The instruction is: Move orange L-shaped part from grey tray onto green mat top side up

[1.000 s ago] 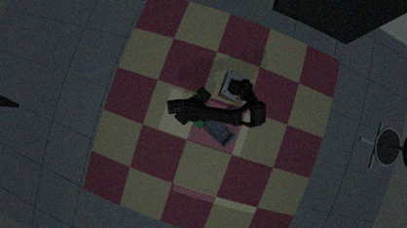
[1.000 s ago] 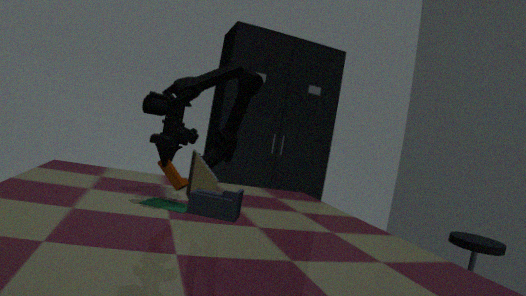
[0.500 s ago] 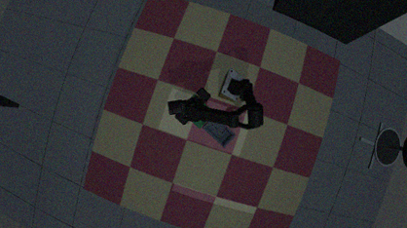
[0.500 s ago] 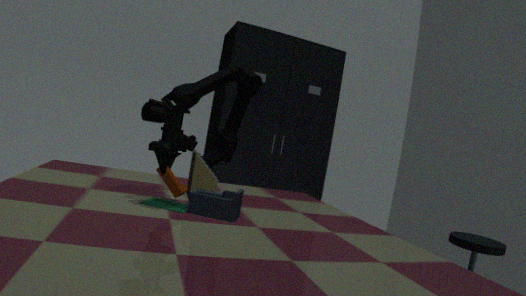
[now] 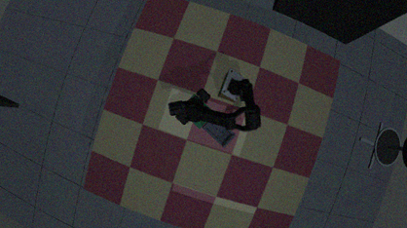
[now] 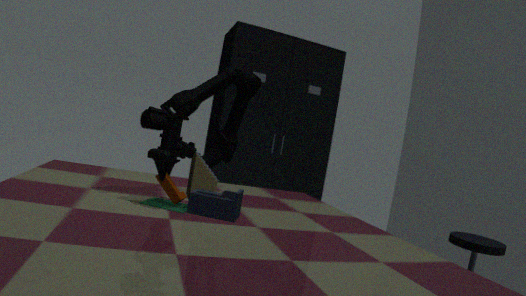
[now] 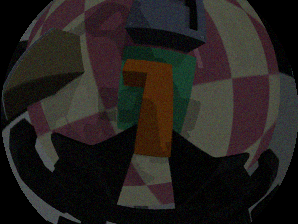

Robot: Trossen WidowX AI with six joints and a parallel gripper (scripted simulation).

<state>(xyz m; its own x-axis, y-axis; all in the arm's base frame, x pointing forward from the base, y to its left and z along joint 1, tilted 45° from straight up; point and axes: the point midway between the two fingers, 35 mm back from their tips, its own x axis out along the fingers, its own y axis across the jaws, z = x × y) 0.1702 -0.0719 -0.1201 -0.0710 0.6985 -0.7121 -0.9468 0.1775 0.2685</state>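
Right now the orange L-shaped part is 40 mm to the left of my gripper tip and 30 mm below it. The rest, counted from my gripper tip: green mat 90 mm below, 20 mm to the left, 10 mm ahead.
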